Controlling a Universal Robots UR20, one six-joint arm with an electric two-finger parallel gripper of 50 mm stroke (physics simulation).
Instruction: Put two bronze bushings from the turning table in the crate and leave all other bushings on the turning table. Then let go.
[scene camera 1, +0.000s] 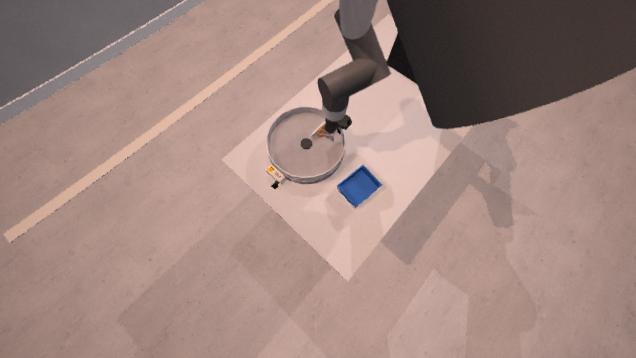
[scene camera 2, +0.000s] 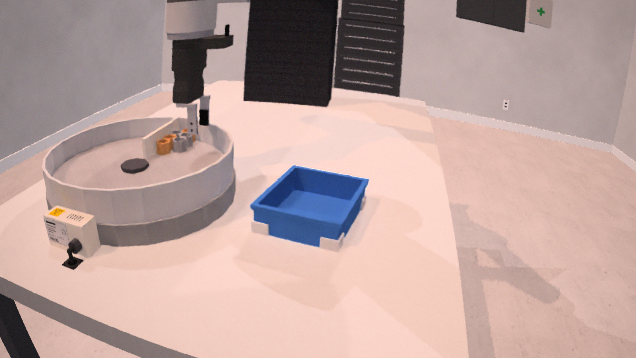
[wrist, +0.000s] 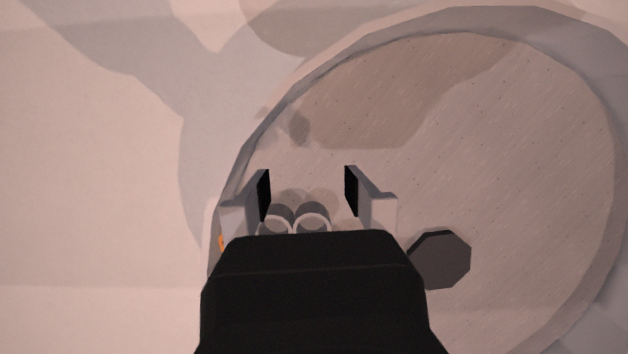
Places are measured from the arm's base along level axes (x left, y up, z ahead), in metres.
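Pixels of known places: gripper, fingertip midpoint: (scene camera 1: 335, 136) (scene camera 2: 198, 129) (wrist: 307, 182).
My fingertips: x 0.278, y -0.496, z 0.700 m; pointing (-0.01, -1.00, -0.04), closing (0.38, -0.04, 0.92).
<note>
For each thing: its top centre in the pictures, then the offset to it from my fingertips. "*": a spot on its surface instead.
- bronze bushing at its top centre: (wrist: 237, 243) dz -0.035, dx -0.077, dy -0.025 m
- blue crate at its top centre: (scene camera 2: 314, 191) (scene camera 1: 359, 185) dz -0.011, dx +0.283, dy -0.053 m
- divider at a spot on its surface: (scene camera 2: 150, 145) * dz +0.088, dx -0.066, dy -0.025 m
- black hub at its top centre: (wrist: 440, 263) (scene camera 2: 134, 163) (scene camera 1: 306, 143) dz +0.150, dx -0.044, dy -0.042 m
- control box at a spot on its surface: (scene camera 2: 82, 231) * dz +0.362, dx +0.101, dy -0.054 m
Bronze bushings (scene camera 1: 321, 133) (scene camera 2: 163, 146) stand on the turning table (scene camera 1: 300, 162) (scene camera 2: 135, 202) (wrist: 500, 175), beside its pale divider; in the wrist view a sliver of a bronze bushing (wrist: 221, 243) shows left of the fingers. Grey bushings (scene camera 2: 179, 145) (wrist: 312, 223) stand close against them. My gripper (scene camera 1: 334, 131) (scene camera 2: 198, 125) (wrist: 307, 182) is open and points down over the bushing group. Two grey rims show between and below the fingers in the wrist view; the gripper body hides the rest. The blue crate (scene camera 1: 359, 186) (scene camera 2: 290, 226) stands beside the turning table, its inside bare.
The divider (scene camera 2: 150, 145) stands upright from near the black hub (scene camera 1: 306, 143) (scene camera 2: 134, 165) (wrist: 442, 260) to the turning table's raised wall. A control box (scene camera 1: 275, 174) (scene camera 2: 82, 231) sits at the outer wall. Low white brackets (scene camera 2: 330, 243) hold the crate's corners.
</note>
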